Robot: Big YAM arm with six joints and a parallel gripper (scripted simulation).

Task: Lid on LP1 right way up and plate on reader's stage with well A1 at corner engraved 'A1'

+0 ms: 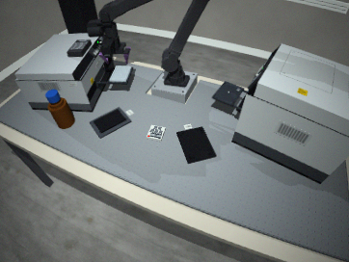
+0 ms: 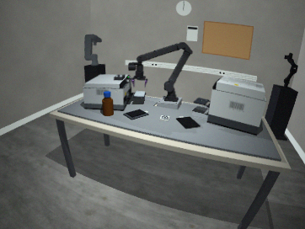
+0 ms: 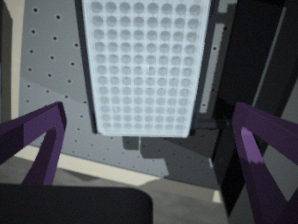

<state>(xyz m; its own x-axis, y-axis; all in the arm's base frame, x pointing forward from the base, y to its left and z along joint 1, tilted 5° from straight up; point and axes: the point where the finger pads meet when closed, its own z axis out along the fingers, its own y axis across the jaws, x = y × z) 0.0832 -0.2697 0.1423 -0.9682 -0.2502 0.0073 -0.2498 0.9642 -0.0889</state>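
The white multi-well plate is 10 mm behind my hand and 70 mm below it. From my hand the other things lie so: label: 160 mm ahead, 120 mm to the left, 160 mm below; then lidded plate: 250 mm ahead, 60 mm to the left, 150 mm below; then LP1 pad: 250 mm ahead, 60 mm to the left, 160 mm below.
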